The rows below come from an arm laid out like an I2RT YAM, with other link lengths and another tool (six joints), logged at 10 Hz.
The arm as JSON. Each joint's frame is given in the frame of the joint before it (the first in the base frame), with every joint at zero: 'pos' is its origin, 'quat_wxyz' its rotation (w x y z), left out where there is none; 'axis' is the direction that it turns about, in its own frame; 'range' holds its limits. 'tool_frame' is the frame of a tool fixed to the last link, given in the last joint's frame.
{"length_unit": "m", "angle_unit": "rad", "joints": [
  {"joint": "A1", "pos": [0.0, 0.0, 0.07], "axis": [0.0, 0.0, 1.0], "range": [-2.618, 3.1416]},
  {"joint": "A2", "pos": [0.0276, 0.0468, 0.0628], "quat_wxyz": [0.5, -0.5, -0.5, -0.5], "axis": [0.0, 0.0, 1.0], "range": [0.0, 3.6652]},
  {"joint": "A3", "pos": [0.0, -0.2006, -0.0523], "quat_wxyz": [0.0, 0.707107, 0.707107, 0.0], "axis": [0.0, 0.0, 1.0], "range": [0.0, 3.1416]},
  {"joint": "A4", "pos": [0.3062, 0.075, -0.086], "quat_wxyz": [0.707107, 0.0, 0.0, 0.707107], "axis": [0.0, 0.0, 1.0], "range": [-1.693, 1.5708]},
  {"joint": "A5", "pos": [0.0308, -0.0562, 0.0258], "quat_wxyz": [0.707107, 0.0, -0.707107, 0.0], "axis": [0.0, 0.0, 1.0], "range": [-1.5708, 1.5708]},
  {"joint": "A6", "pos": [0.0, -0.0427, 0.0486], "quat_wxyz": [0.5, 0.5, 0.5, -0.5], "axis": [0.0, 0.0, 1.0], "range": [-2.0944, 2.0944]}
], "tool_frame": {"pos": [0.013, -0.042, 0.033], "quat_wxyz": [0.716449, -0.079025, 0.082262, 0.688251]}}
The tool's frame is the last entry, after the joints.
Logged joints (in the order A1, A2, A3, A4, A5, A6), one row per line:
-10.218 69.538 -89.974 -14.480 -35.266 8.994
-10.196 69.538 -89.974 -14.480 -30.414 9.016
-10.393 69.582 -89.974 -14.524 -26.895 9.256
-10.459 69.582 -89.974 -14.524 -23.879 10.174
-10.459 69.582 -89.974 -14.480 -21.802 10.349
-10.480 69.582 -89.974 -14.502 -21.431 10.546
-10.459 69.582 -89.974 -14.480 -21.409 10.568
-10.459 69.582 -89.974 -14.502 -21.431 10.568
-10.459 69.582 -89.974 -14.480 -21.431 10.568
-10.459 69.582 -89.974 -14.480 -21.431 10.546
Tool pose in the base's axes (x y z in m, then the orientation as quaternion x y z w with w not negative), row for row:
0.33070 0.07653 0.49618 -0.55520 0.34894 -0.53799 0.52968
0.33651 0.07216 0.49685 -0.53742 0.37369 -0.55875 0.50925
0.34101 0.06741 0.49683 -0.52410 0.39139 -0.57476 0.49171
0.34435 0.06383 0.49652 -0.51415 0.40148 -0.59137 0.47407
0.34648 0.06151 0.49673 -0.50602 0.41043 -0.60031 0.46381
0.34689 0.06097 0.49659 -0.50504 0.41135 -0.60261 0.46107
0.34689 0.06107 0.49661 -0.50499 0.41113 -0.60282 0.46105
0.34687 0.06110 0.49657 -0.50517 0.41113 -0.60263 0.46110
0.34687 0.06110 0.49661 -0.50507 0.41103 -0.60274 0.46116
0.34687 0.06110 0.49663 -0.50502 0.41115 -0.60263 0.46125
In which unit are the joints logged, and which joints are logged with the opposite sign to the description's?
The joints are logged in degrees. Opposite sign: A3, A6.
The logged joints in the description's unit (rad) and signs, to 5 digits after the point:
-0.17834 1.21367 1.57034 -0.25272 -0.61551 -0.15697
-0.17795 1.21367 1.57034 -0.25272 -0.53082 -0.15736
-0.18139 1.21444 1.57034 -0.25349 -0.46941 -0.16155
-0.18254 1.21444 1.57034 -0.25349 -0.41677 -0.17757
-0.18254 1.21444 1.57034 -0.25272 -0.38052 -0.18062
-0.18291 1.21444 1.57034 -0.25311 -0.37404 -0.18406
-0.18254 1.21444 1.57034 -0.25272 -0.37366 -0.18445
-0.18254 1.21444 1.57034 -0.25311 -0.37404 -0.18445
-0.18254 1.21444 1.57034 -0.25272 -0.37404 -0.18445
-0.18254 1.21444 1.57034 -0.25272 -0.37404 -0.18406

